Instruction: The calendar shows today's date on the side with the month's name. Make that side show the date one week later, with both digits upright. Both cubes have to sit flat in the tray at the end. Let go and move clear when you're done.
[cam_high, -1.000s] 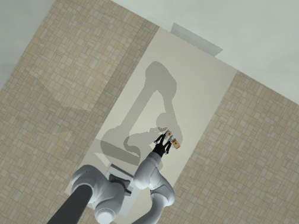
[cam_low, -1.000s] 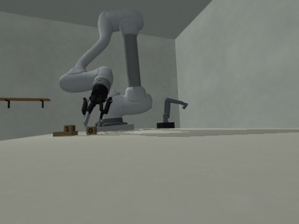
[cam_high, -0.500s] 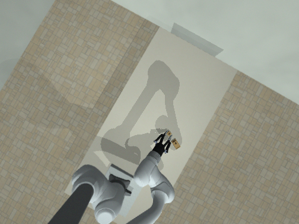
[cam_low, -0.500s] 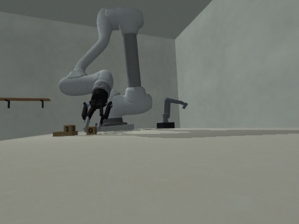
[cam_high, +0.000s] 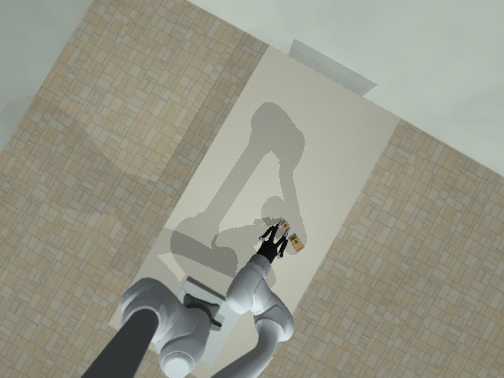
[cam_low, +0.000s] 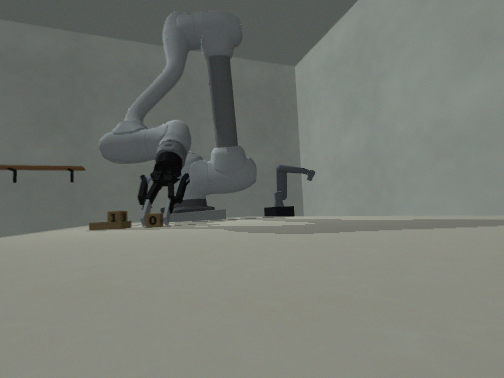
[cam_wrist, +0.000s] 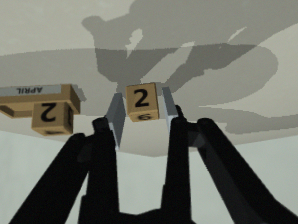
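Now: the wooden cube 20 mm below my hand, 20 mm ahead of it and 10 mm to the right of it. The rest, counted from my hand: tray (100 mm to the right, 50 mm behind, 30 mm below).
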